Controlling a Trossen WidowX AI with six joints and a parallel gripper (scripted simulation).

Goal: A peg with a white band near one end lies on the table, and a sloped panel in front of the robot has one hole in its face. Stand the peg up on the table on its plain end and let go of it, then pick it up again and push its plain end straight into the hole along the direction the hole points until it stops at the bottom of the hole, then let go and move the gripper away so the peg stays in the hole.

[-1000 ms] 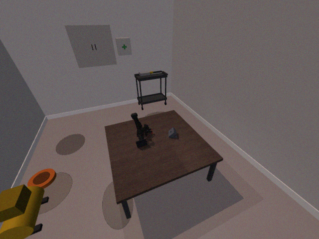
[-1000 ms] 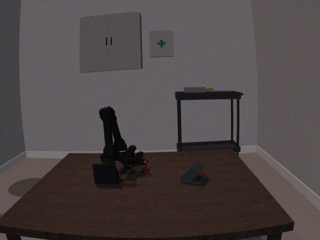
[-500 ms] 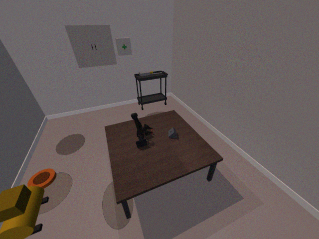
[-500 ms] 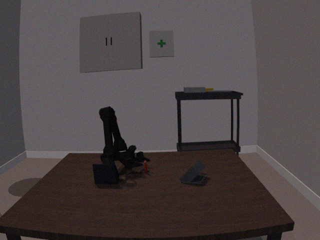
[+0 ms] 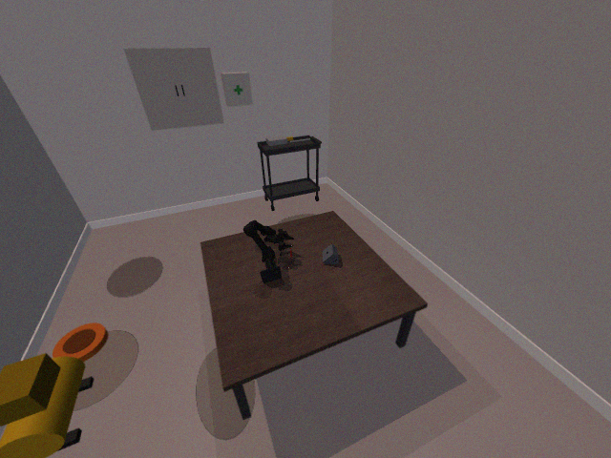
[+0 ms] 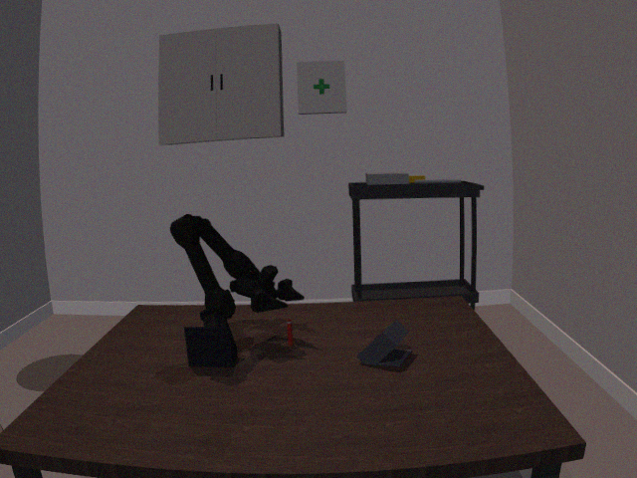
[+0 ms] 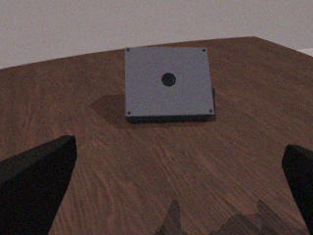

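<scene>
Now: gripper tip 2 cm past the red peg and 8 cm above it. The rest, counted from my gripper tip: grey sloped panel 26 cm ahead, 12 cm to the right, 10 cm below.
</scene>
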